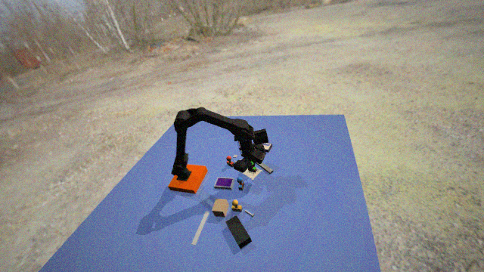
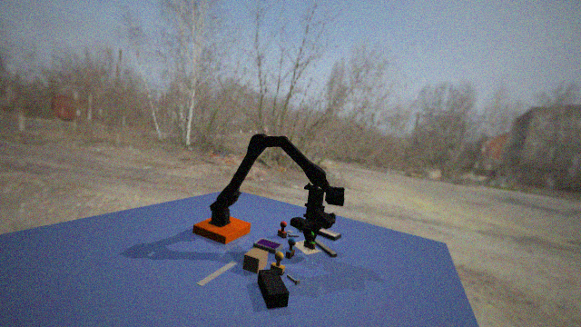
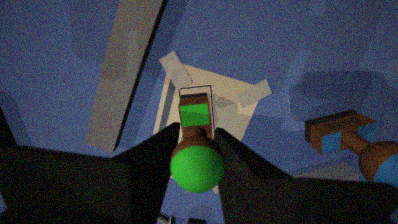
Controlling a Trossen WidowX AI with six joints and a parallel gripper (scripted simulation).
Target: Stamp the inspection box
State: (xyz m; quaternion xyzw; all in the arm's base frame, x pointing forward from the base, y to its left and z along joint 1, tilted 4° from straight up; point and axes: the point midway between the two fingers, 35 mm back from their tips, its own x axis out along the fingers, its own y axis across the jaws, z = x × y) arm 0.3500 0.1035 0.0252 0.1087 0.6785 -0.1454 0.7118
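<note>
My gripper tip is right at the green-knobbed stamp. From my gripper tip the other things lie so: blue-knobbed stamp 30 mm behind, 100 mm to the right, 10 mm below; beige card 20 mm behind, 30 mm below; grey bar 50 mm ahead, 40 mm to the left, 20 mm below.
</note>
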